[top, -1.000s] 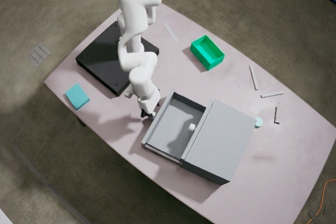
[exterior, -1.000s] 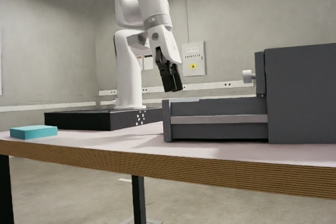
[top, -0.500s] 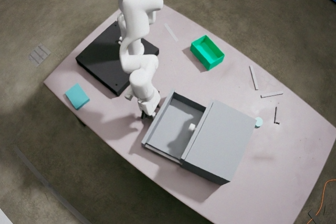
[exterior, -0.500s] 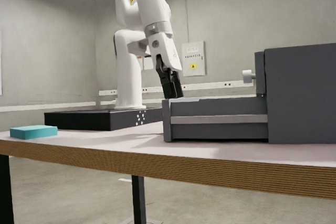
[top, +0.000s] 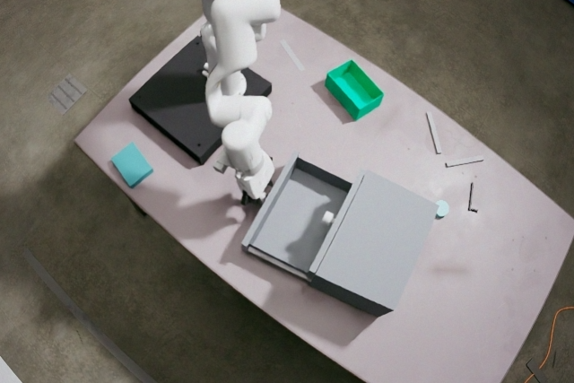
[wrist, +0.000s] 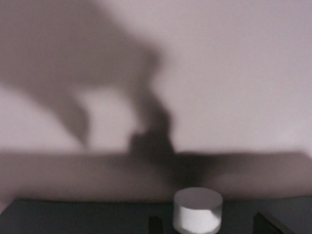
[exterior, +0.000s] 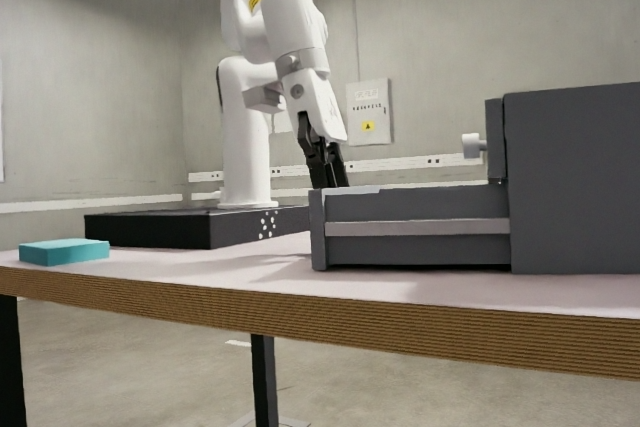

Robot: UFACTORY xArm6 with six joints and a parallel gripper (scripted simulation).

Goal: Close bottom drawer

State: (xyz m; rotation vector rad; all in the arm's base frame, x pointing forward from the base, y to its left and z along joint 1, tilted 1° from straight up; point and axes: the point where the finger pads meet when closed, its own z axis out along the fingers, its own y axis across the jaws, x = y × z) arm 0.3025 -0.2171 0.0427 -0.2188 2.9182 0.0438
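The bottom drawer lies 13 cm ahead of my hand, 2 cm to the left of it and 7 cm below it. The rest, counted from my hand: teal block: 39 cm behind, 15 cm to the right, 9 cm below; grey cabinet: 23 cm ahead, 3 cm to the left, 2 cm below; green bin: 2 cm ahead, 46 cm to the left, 8 cm below.
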